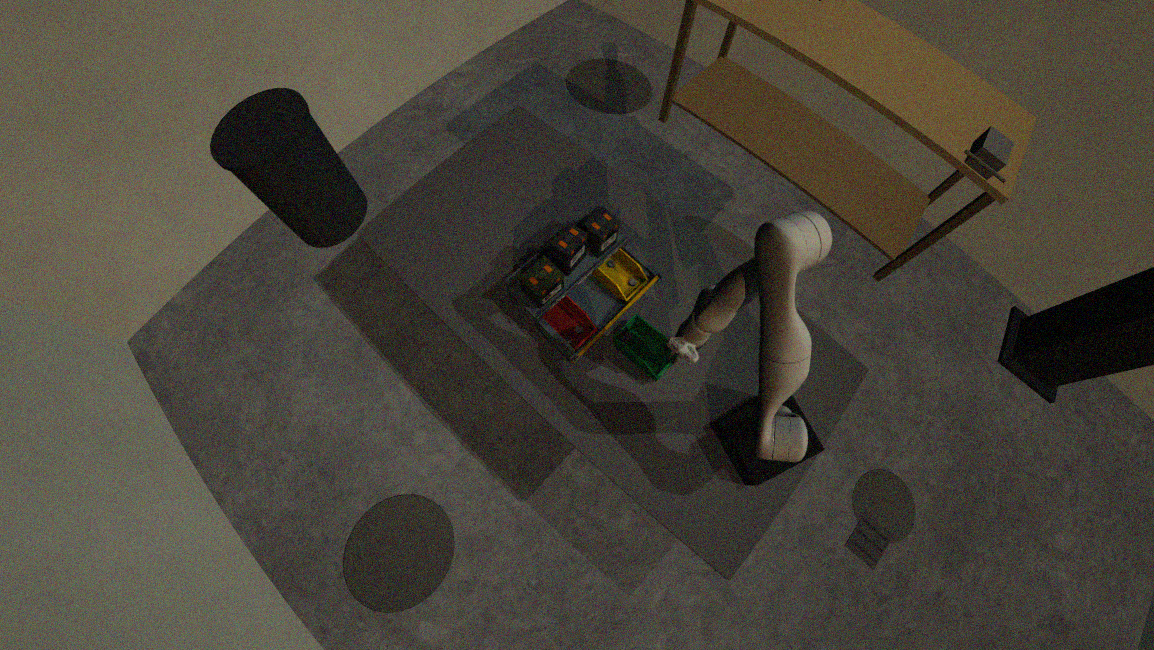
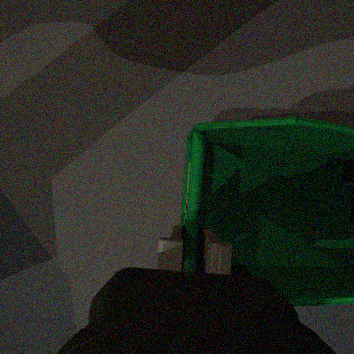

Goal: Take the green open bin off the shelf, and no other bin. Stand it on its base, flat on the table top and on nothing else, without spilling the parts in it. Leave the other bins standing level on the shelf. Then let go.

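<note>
The green open bin is off the shelf, in front of the gap between the other two open bins. My gripper is shut on its near wall, one finger inside and one outside. The bin looks roughly level. Its height over the table top cannot be told for sure. Its inside is dark, and the parts in it are hard to make out. The red bin and the yellow bin stand on the shelf.
Three dark boxes with orange marks stand in a row behind the open bins. The shelf's front rail lies close to the green bin. A black cylinder and a wooden table stand farther off.
</note>
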